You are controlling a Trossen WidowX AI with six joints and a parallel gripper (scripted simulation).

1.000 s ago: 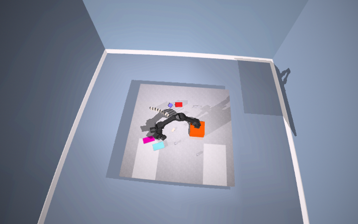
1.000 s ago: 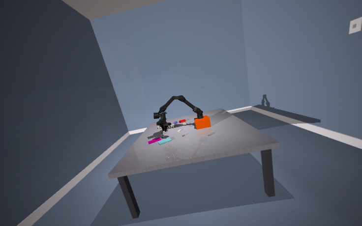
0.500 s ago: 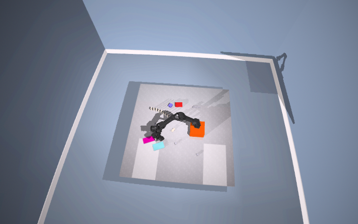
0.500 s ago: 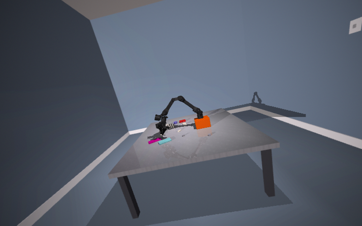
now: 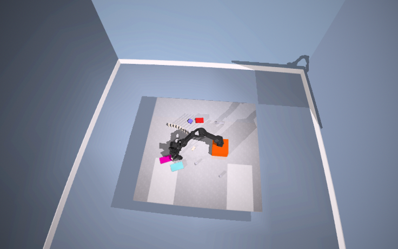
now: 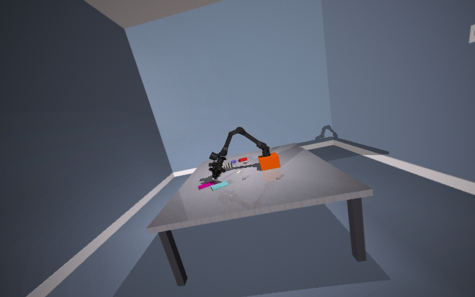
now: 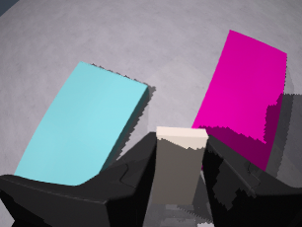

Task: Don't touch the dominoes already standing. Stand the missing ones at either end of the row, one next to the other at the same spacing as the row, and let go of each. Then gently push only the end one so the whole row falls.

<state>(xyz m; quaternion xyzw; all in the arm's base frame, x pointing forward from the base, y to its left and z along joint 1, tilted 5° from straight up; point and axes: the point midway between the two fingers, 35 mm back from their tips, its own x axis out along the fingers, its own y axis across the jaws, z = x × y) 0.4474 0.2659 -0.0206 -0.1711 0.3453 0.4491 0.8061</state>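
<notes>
My gripper tip is now 7 cm past the cyan block, 5 cm to the right of it and 4 cm above it. Round my gripper tip: purple block: 4 cm behind, 52 cm to the right, 3 cm below; then magenta tile: 7 cm ahead, 1 cm to the left, 4 cm below; then red block: 14 cm behind, 56 cm to the right, 4 cm below.
</notes>
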